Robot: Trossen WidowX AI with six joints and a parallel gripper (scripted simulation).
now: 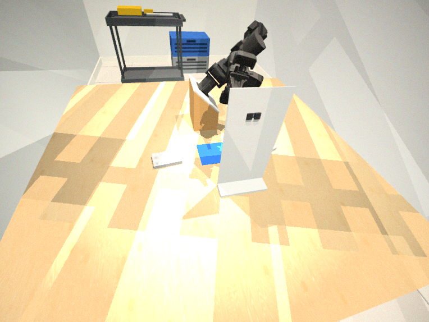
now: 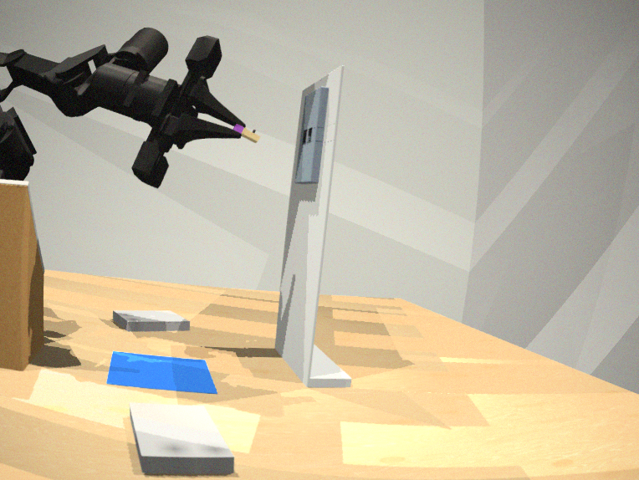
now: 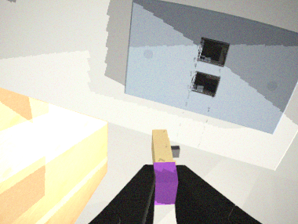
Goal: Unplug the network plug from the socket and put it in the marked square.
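Now: gripper tip 28 cm above the blue marked square, 8 cm past it and 3 cm to the left of it. From my gripper tip the other things lie so: upright panel 11 cm below, 10 cm ahead, 2 cm to the left; network plug 1 cm ahead.
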